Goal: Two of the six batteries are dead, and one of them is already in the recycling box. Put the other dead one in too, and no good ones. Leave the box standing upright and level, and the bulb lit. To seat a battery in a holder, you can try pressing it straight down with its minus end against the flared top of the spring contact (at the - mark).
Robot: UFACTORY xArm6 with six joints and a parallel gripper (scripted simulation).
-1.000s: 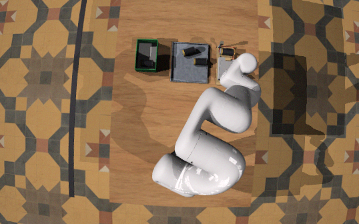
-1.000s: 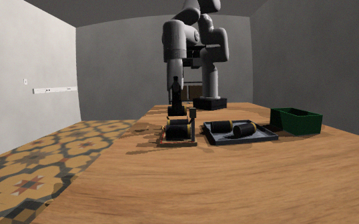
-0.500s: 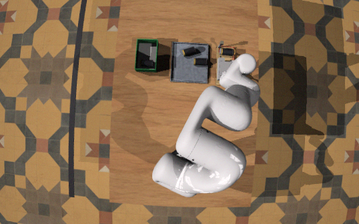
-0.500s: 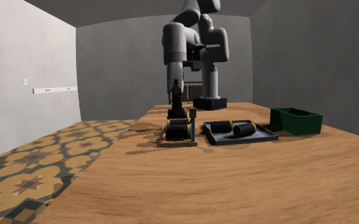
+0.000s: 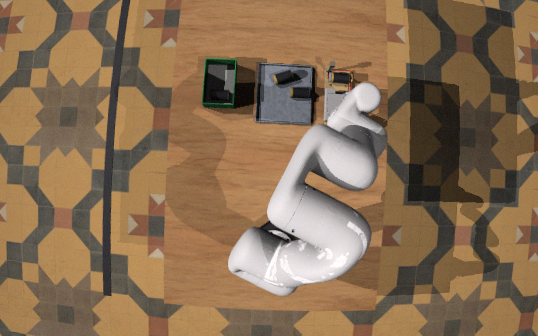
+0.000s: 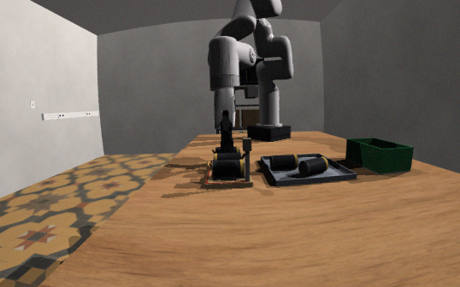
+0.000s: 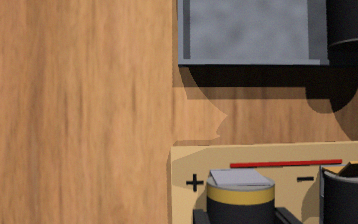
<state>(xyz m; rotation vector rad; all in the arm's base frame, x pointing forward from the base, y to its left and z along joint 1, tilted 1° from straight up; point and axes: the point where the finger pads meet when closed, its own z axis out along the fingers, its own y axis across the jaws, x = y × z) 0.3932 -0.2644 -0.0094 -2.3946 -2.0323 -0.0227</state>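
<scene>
The grey tray lies 100 mm ahead of my hand, 170 mm to the left of it and 40 mm below it. Round my hand: green recycling box 150 mm ahead, 370 mm to the left, 30 mm below.
</scene>
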